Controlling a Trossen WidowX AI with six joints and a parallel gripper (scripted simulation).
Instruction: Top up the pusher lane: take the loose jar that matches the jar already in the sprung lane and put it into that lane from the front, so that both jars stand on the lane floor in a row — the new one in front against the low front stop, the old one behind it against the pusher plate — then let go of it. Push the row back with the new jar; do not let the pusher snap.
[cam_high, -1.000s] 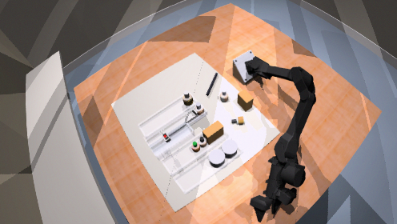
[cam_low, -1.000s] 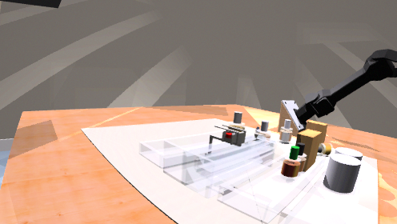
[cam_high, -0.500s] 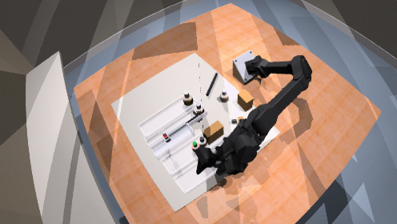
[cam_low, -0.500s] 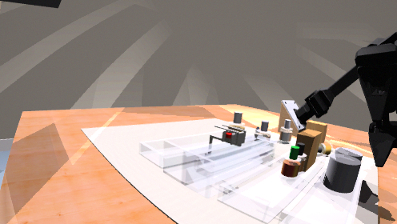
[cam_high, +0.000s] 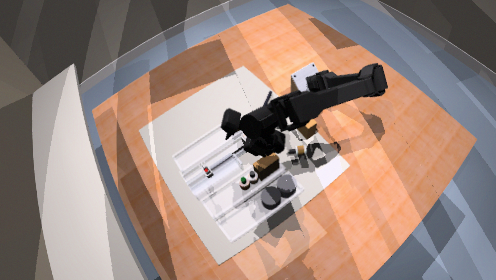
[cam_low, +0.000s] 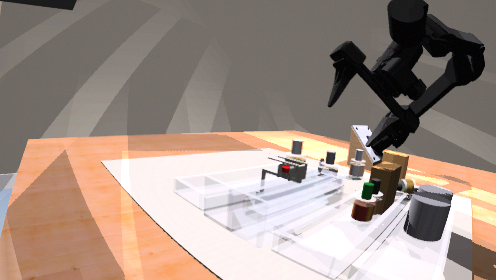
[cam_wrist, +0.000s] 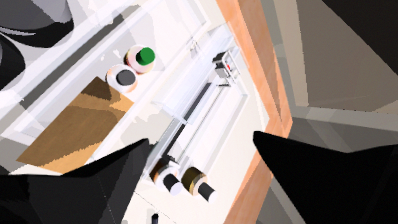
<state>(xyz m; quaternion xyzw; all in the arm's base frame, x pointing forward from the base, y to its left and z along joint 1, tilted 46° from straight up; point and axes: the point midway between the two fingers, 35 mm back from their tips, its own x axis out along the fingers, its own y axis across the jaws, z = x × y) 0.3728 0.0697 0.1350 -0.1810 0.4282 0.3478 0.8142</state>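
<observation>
Right now the dark rod is 180 mm to the right of my gripper tip, 180 mm behind it and 120 mm below it. Round my gripper tip: sprung lane: 110 mm below, 90 mm ahead, 20 mm to the right; then red mark: 120 mm ahead, 60 mm below, 10 mm to the right; then brown box: 90 mm below, 60 mm to the left, 50 mm behind.
</observation>
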